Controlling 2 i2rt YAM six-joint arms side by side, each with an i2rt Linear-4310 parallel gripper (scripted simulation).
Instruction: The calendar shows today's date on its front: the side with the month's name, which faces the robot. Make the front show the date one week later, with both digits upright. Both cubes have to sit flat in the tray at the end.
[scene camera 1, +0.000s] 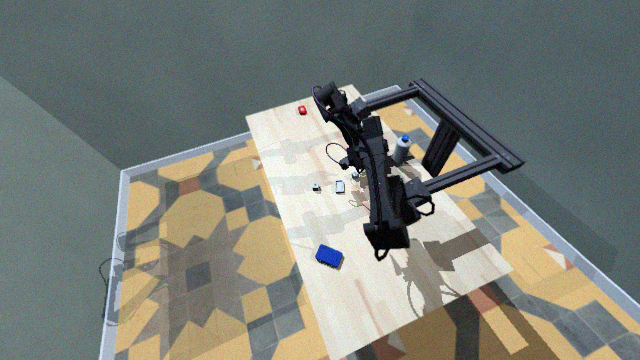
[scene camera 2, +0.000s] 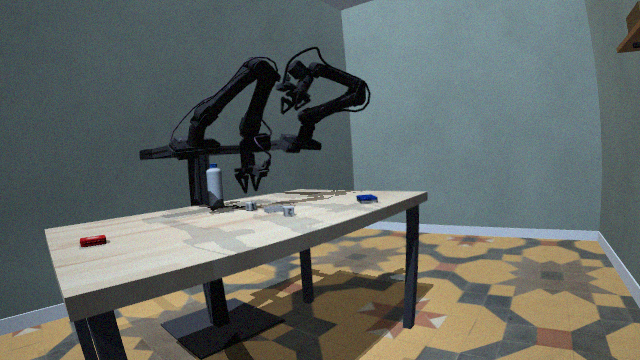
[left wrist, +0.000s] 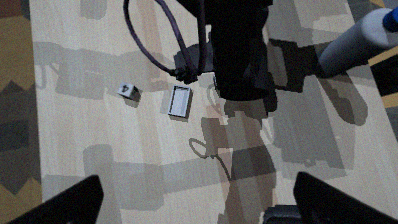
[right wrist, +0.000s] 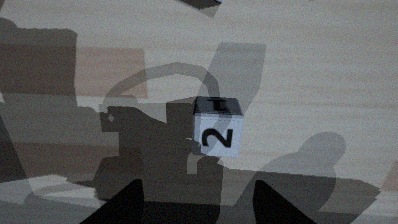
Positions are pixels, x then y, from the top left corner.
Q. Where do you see the right gripper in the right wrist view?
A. At 198, 189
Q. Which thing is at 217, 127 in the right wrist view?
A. A cube.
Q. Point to the left gripper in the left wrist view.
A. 198, 182
